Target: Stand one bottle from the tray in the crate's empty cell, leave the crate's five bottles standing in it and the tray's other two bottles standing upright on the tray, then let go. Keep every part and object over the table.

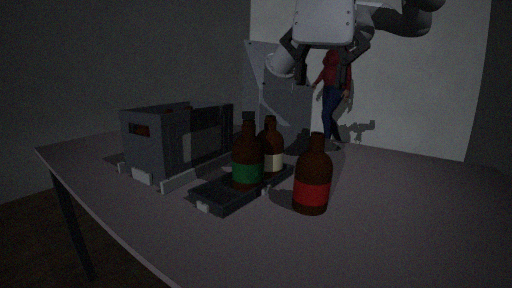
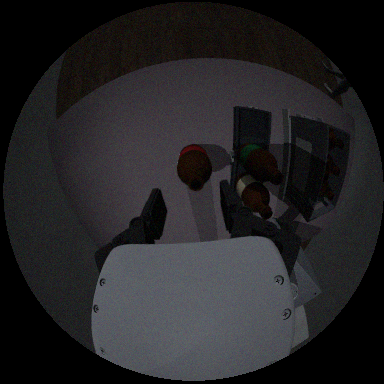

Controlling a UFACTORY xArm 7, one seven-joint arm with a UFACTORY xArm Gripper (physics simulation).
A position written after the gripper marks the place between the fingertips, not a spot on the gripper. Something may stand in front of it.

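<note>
The gripper [image 2: 190, 195] can be seen, and so can a cream-labelled bottle [image 2: 253, 193] and a red-labelled bottle [image 1: 313, 171].
</note>
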